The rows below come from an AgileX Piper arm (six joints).
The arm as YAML. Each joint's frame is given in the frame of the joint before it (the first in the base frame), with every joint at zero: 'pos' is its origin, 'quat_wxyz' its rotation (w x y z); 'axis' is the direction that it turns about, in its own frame. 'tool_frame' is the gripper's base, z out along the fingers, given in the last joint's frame.
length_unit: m
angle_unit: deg
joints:
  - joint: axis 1
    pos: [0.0, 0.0, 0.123]
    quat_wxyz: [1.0, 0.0, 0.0, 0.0]
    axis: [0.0, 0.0, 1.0]
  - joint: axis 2
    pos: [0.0, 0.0, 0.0]
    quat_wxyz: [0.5, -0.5, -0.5, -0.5]
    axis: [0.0, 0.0, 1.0]
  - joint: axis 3
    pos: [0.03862, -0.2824, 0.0]
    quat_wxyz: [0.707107, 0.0, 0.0, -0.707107]
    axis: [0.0, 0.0, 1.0]
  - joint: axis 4
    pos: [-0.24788, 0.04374, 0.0]
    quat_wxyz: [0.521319, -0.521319, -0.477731, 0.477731]
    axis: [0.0, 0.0, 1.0]
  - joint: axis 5
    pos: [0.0, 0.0, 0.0]
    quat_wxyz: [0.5, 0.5, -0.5, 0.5]
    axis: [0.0, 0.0, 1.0]
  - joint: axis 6
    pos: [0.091, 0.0, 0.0]
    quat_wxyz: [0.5, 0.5, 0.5, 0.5]
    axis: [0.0, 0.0, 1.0]
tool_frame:
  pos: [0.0, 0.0, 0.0]
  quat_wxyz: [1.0, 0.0, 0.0, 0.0]
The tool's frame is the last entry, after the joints.
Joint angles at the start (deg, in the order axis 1, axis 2, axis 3, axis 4, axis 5, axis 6):
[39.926, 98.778, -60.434, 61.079, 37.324, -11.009]
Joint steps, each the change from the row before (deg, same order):
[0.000, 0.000, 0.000, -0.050, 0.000, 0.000]
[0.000, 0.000, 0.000, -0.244, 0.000, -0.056]
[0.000, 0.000, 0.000, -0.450, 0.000, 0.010]
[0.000, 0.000, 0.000, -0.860, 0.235, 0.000]
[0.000, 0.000, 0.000, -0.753, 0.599, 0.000]
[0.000, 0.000, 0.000, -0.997, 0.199, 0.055]
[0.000, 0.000, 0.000, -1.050, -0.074, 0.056]
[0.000, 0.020, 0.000, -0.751, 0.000, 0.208]
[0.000, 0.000, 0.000, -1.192, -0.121, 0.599]
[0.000, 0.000, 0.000, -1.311, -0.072, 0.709]
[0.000, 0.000, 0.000, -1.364, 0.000, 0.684]
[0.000, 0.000, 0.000, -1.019, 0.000, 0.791]
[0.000, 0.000, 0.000, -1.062, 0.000, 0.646]
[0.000, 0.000, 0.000, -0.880, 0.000, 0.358]
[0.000, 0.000, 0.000, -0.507, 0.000, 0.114]
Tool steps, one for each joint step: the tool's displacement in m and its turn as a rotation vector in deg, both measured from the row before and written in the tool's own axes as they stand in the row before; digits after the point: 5 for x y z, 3 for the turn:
[0.00001, -0.00005, 0.00000, 0.030, 0.006, -0.040]
[0.00004, -0.00023, 0.00000, 0.145, 0.028, -0.250]
[0.00008, -0.00043, 0.00000, 0.268, 0.052, -0.348]
[0.00052, -0.00075, 0.00000, 0.468, 0.331, -0.683]
[0.00107, -0.00054, -0.00001, 0.339, 0.676, -0.595]
[0.00049, -0.00091, -0.00001, 0.568, 0.313, -0.728]
[0.00007, -0.00104, -0.00001, 0.653, 0.051, -0.768]
[0.00013, -0.00080, 0.00010, 0.468, 0.101, -0.371]
[0.00002, -0.00119, -0.00001, 0.747, 0.015, -0.337]
[0.00010, -0.00129, -0.00001, 0.810, 0.067, -0.322]
[0.00021, -0.00132, -0.00001, 0.831, 0.133, -0.390]
[0.00014, -0.00099, -0.00001, 0.622, 0.091, -0.011]
[0.00014, -0.00103, -0.00001, 0.649, 0.087, -0.190]
[0.00010, -0.00086, 0.00000, 0.539, 0.067, -0.335]
[0.00006, -0.00049, 0.00000, 0.311, 0.038, -0.285]

